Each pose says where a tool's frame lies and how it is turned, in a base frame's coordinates. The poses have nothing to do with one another.
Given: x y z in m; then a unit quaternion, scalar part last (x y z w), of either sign.
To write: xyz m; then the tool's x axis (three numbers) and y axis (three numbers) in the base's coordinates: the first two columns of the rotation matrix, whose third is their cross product. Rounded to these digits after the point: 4 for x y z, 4 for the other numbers.
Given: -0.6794, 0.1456, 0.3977, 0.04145, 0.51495, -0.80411, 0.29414
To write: -0.6794, 0.1456, 0.3977, -0.8235, -0.4304, -0.3696, 0.5157, -0.2966, -0.8038
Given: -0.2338, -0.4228, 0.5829, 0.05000, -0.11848, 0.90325, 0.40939
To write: -0.2338, -0.4228, 0.5829, -0.6598, 0.7277, 0.1873, -0.7514, -0.6367, -0.1731
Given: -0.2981, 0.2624, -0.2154, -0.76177, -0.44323, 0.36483, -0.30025
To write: -0.2981, 0.2624, -0.2154, 0.3409, 0.4562, -0.8220, 0.8944, -0.4268, 0.1340
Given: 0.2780, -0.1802, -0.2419, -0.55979, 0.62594, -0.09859, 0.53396
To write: 0.2780, -0.1802, -0.2419, 0.1970, -0.8061, -0.5581, -0.5955, 0.3538, -0.7212
